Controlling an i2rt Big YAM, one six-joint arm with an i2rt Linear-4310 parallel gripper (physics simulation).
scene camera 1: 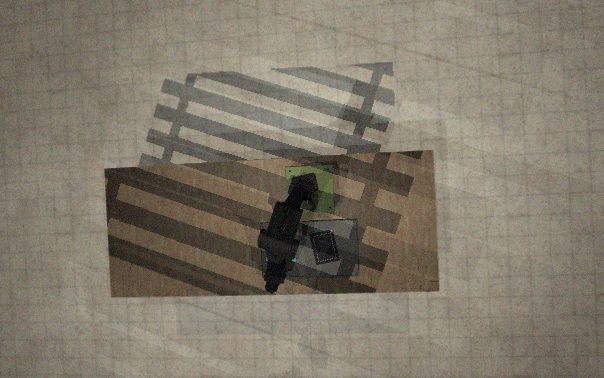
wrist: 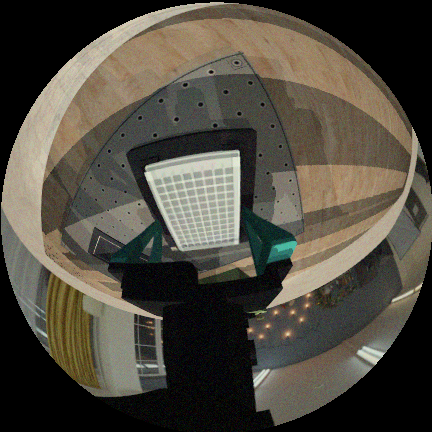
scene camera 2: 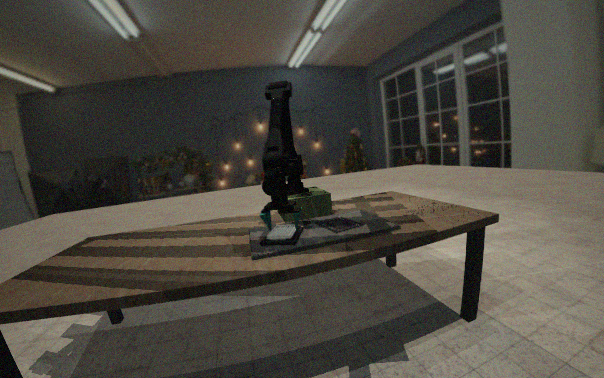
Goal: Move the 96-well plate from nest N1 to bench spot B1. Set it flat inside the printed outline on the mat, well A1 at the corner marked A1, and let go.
My gripper is open and holds nothing. Also in view: a white well plate.
My gripper also shows in the wrist view.
